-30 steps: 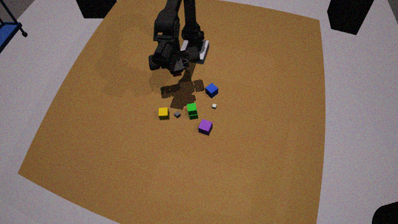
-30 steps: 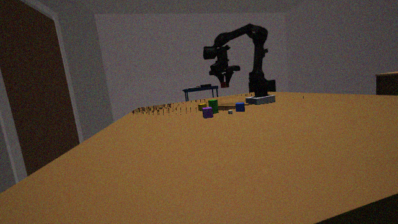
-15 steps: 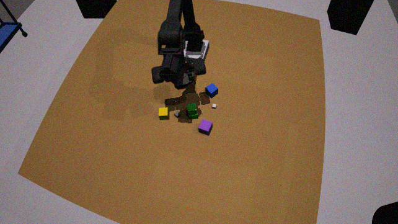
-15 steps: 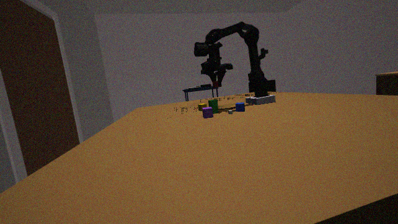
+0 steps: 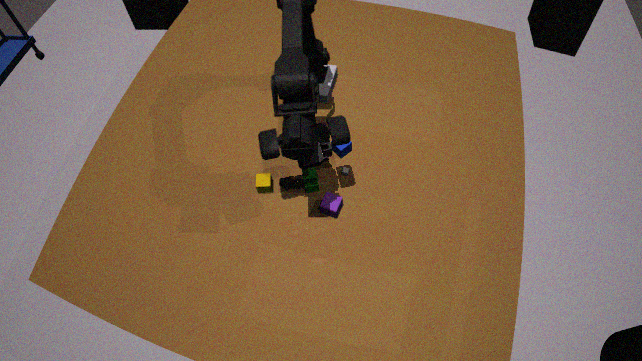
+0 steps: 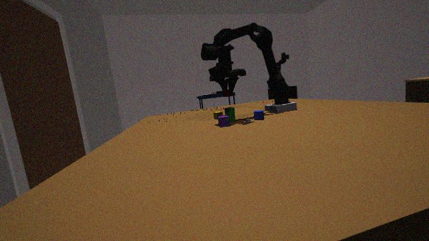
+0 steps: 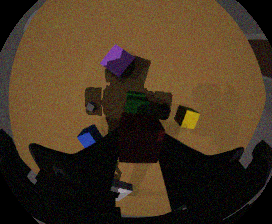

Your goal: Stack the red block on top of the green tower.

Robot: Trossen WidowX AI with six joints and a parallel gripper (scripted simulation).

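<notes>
Now: the small grey cube 12 cm below my gripper tip, 6 cm to the right of it and 2 cm ahead of it. Round my gripper tip: small white cube (12 cm below, 8 cm to the left, 5 cm behind); red block (1 cm above); purple cube (11 cm below, 6 cm to the left, 5 cm ahead).
</notes>
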